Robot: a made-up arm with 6 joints. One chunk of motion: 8 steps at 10 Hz.
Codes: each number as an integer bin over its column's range. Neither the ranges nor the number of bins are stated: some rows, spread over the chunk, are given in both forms.
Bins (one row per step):
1: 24 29 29 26 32 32
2: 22 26 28 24 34 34
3: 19 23 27 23 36 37
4: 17 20 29 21 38 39
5: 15 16 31 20 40 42
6: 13 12 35 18 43 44
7: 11 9 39 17 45 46
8: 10 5 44 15 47 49
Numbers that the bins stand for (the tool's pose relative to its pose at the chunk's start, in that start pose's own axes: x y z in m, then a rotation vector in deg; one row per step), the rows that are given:
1: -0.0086 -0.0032 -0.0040 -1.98 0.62 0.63
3: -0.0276 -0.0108 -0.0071 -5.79 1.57 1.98
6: -0.0505 -0.0248 0.0056 -12.14 3.24 3.87
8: -0.0619 -0.0337 0.0198 -15.95 4.19 5.22
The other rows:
2: -0.0162 -0.0070 -0.0056 -4.52 1.10 1.17
4: -0.0352 -0.0146 -0.0040 -8.33 2.05 2.52
5: -0.0429 -0.0197 -0.0008 -9.60 2.52 3.33
7: -0.0581 -0.0286 0.0119 -13.41 3.71 4.41

